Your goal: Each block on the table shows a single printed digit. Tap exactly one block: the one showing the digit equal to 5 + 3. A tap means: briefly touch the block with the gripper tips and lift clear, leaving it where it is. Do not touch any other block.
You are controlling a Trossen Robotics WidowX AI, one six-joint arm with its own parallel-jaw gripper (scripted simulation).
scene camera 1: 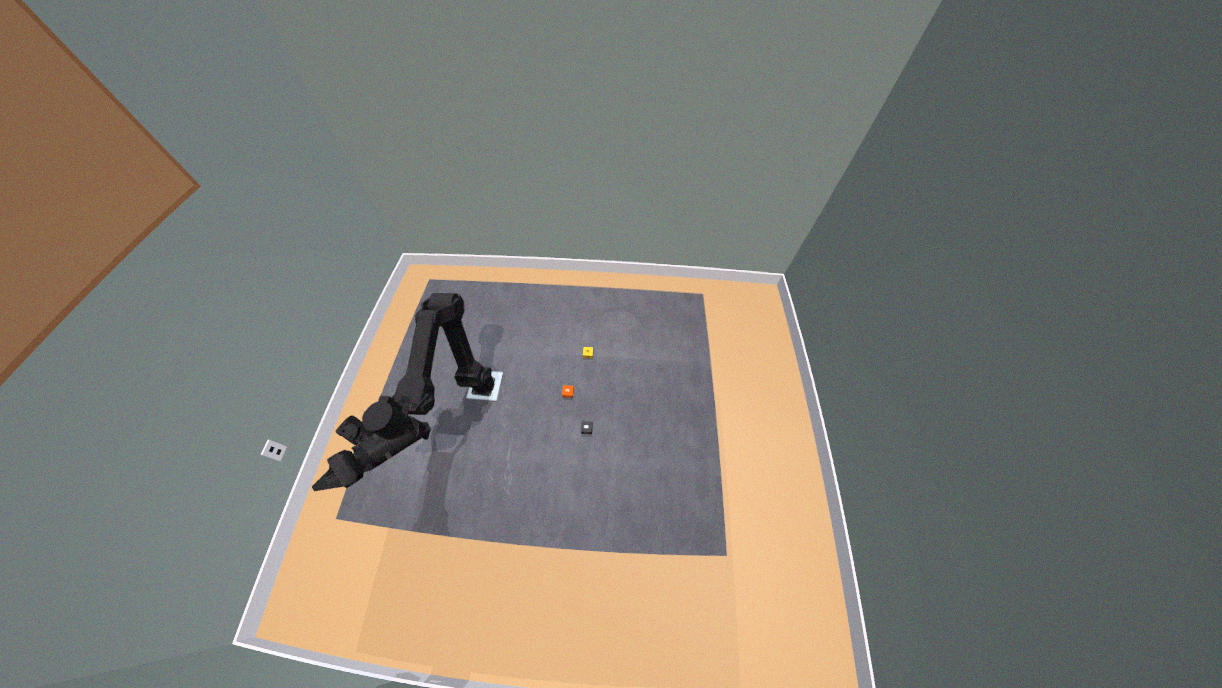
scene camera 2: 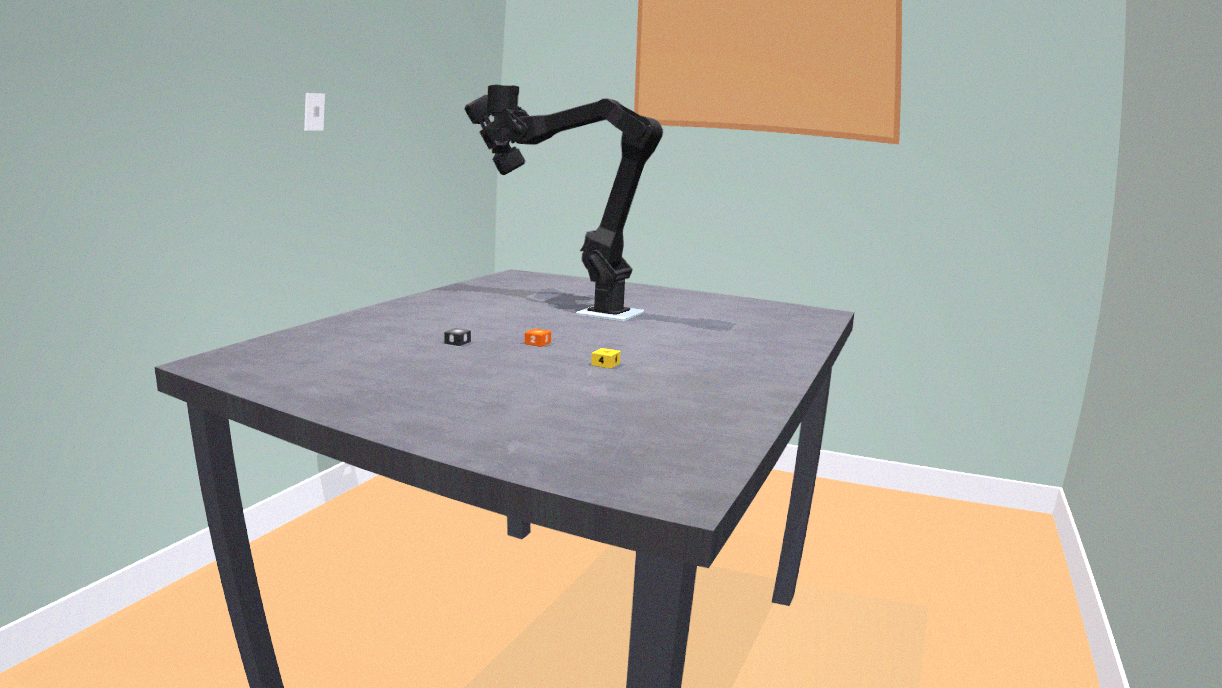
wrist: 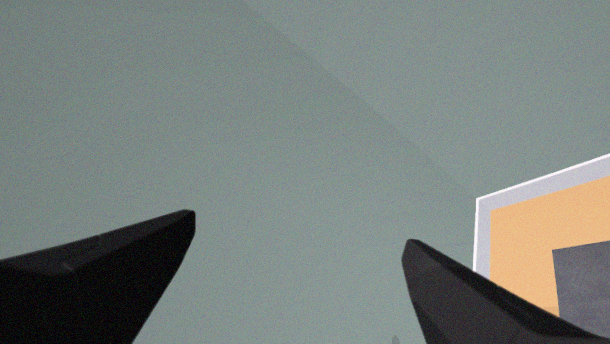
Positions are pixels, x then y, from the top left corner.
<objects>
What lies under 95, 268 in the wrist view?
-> The gripper.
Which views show the gripper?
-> Scene camera 1, scene camera 2 and the wrist view: all of them.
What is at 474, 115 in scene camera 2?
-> The gripper.
</objects>
